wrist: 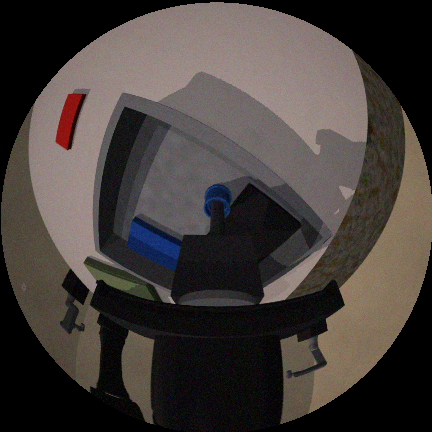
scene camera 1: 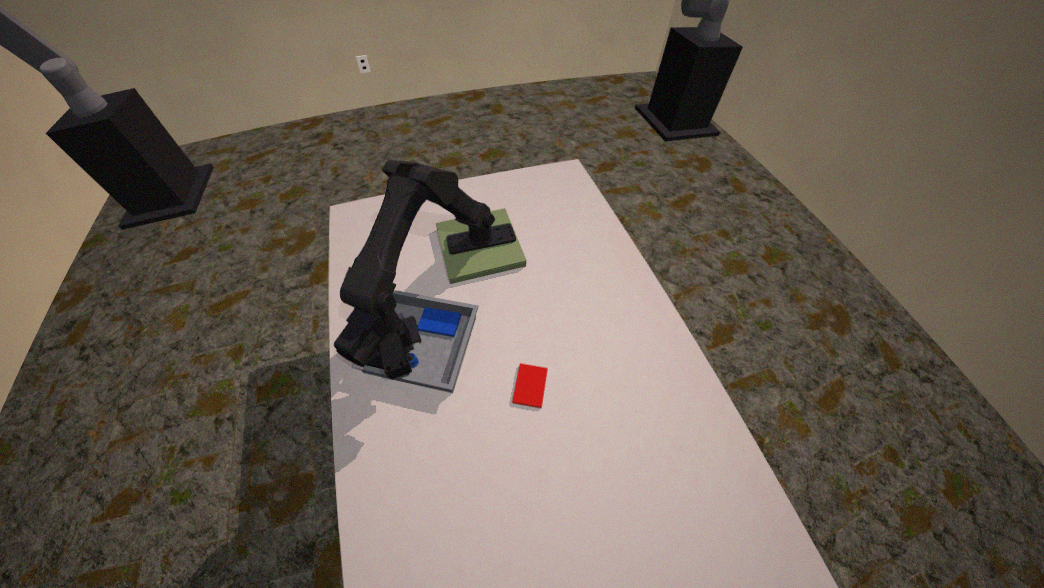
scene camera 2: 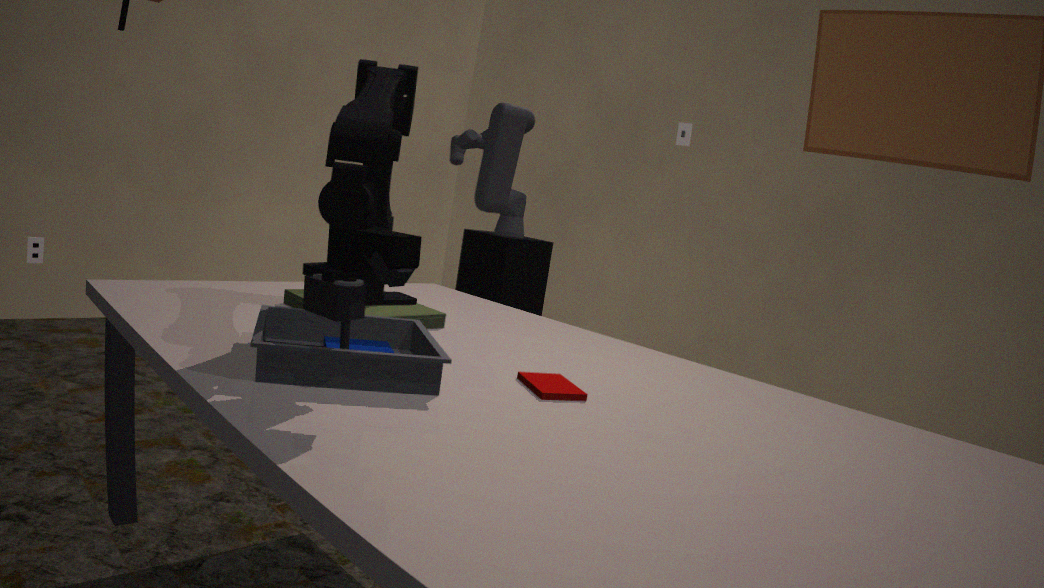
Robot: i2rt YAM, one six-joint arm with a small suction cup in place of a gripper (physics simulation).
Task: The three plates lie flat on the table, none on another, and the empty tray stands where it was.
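Frame: origin at the arm's base, x ahead, y left, z up, level; millimetres.
Where they show: hand, tool point: (wrist: 216,194) (scene camera 1: 413,362) (scene camera 2: 343,376); arm's base, link origin: (scene camera 1: 481,239) (scene camera 2: 366,301).
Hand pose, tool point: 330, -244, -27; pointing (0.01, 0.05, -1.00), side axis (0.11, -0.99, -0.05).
Observation:
Each offset is from my tool point to the top centre of the thing, as dx, dy, dz.
The grey tray {-45, +26, +50} (scene camera 1: 463,343) (scene camera 2: 350,376) (wrist: 200,126) stands on the table below the arm. A blue plate {-94, +81, +14} (scene camera 1: 439,321) (scene camera 2: 368,346) (wrist: 152,245) lies flat inside it, near one wall. A black plate {-57, -43, +13} (wrist: 272,217) lies inside the tray in the wrist view, partly hidden by the tool; the arm covers most of that place in scene camera 1. A red plate {+131, +261, +9} (scene camera 1: 530,385) (scene camera 2: 553,386) (wrist: 69,122) lies flat on the table, outside the tray. My suction cup (scene camera 1: 412,360) (wrist: 217,200) is down inside the tray, close over its floor, with no plate on it. Whether it touches the floor is unclear.
The arm's green base block (scene camera 1: 485,266) (scene camera 2: 409,315) (wrist: 120,280) stands on the table behind the tray. The tray's walls surround my cup. The table edge runs close beside the tray. Other grey arms on black pedestals (scene camera 1: 697,80) (scene camera 2: 504,270) stand away from the table.

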